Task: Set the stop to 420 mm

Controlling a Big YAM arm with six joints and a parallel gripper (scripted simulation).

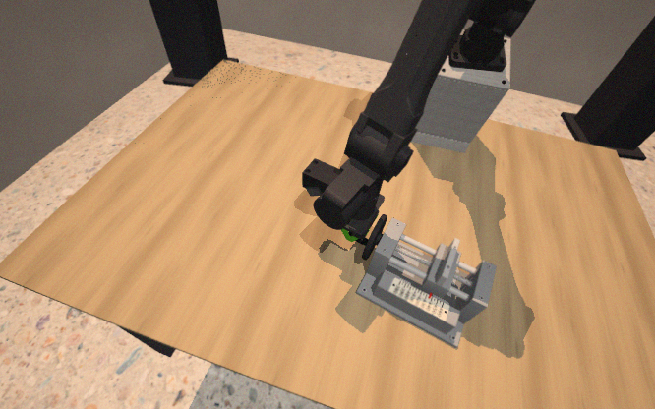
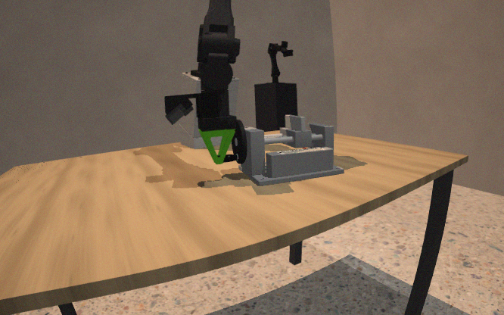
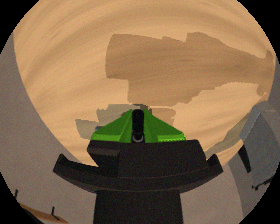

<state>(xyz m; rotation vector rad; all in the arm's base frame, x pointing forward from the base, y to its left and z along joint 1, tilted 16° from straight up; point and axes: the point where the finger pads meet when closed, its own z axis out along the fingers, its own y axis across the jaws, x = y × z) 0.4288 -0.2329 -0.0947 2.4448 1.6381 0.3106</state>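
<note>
My gripper is now 160 mm to the right of the sliding stop block, 80 mm short of it and 50 mm below it. From my hand the other things lie so: black handwheel (30 mm to the left, 10 mm ahead, 10 mm above).
</note>
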